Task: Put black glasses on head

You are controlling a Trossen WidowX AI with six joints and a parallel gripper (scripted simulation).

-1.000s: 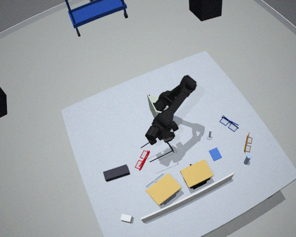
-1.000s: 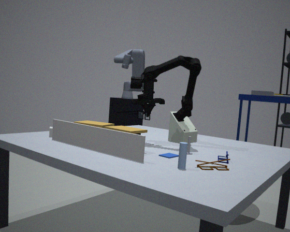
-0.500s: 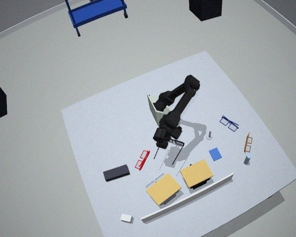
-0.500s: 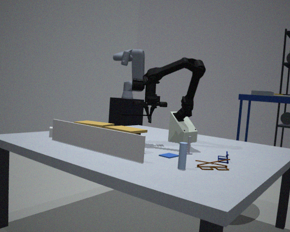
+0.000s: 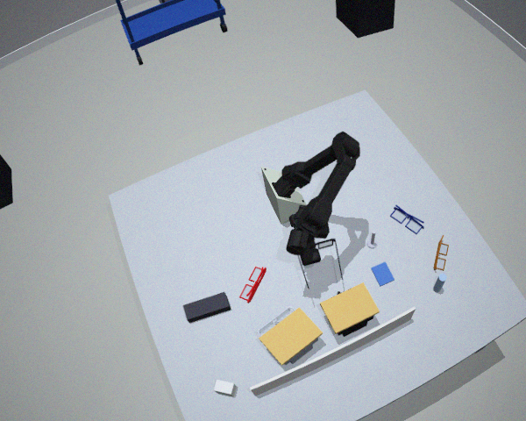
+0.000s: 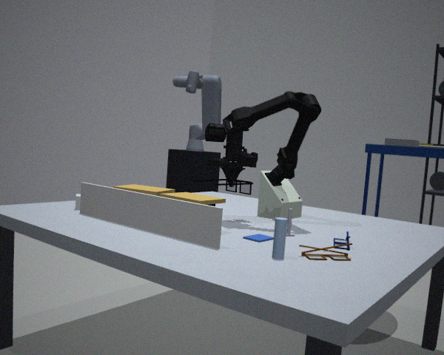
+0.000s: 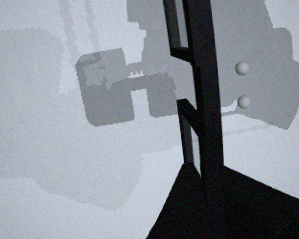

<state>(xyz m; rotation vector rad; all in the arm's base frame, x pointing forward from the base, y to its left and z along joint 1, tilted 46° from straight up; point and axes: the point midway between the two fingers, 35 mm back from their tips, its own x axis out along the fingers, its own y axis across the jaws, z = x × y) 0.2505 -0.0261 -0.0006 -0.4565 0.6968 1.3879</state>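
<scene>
Now: gripper tip 230 mm short of the dark display head, 70 mm above it and 40 mm to the right of it. The rest, counted from my gripper tip: blue flat square 230 mm to the left, 160 mm ahead, 120 mm below; then grey peg 260 mm to the left, 100 mm below, 30 mm ahead; then long white board 370 mm ahead, 70 mm below, 60 mm to the right.
</scene>
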